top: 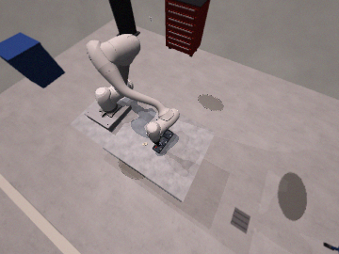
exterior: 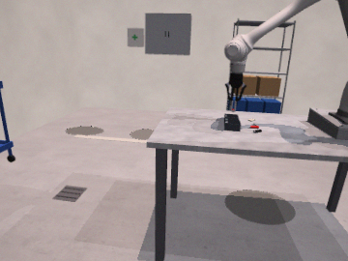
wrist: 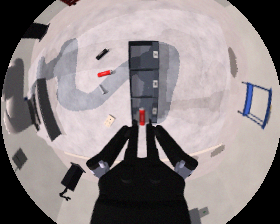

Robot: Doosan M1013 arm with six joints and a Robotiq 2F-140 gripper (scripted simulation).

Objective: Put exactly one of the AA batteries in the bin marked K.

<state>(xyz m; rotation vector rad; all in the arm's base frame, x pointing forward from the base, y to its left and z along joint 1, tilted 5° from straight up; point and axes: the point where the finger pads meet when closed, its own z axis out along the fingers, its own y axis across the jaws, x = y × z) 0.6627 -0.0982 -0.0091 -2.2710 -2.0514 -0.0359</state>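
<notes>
The white piece lies 130 mm behind my hand, 90 mm below it and 40 mm to the right of it. Round my hand: dark AA battery (210 mm to the left, 110 mm behind, 90 mm below).
</notes>
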